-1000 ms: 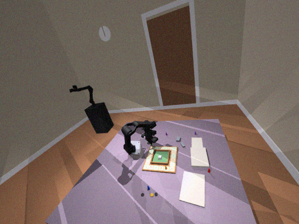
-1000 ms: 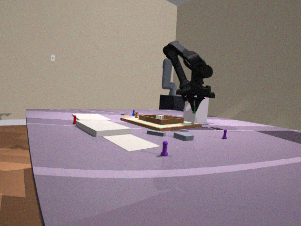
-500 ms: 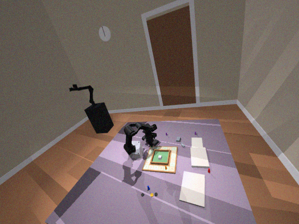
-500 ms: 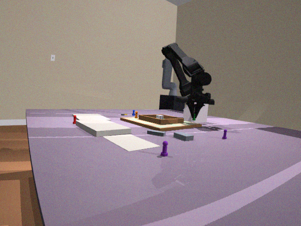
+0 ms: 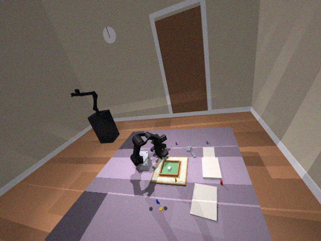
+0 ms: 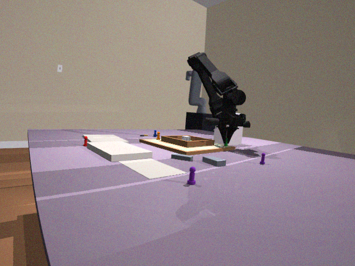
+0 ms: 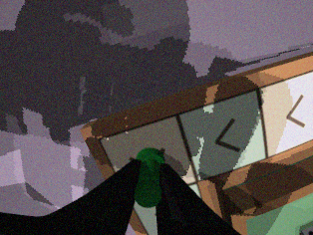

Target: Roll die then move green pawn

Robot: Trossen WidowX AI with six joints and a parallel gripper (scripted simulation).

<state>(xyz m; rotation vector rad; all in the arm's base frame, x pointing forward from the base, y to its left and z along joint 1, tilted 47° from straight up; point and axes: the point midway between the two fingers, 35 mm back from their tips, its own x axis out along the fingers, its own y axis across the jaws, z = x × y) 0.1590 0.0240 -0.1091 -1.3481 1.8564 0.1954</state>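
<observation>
My gripper tip is 10 mm below the green pawn. From my gripper tip the other things lie so: green tray: 120 mm to the right, 110 mm ahead, 20 mm below; white die: 130 mm to the right, 100 mm ahead; orange pawn: 240 mm to the right, 160 mm ahead, 10 mm above.
</observation>
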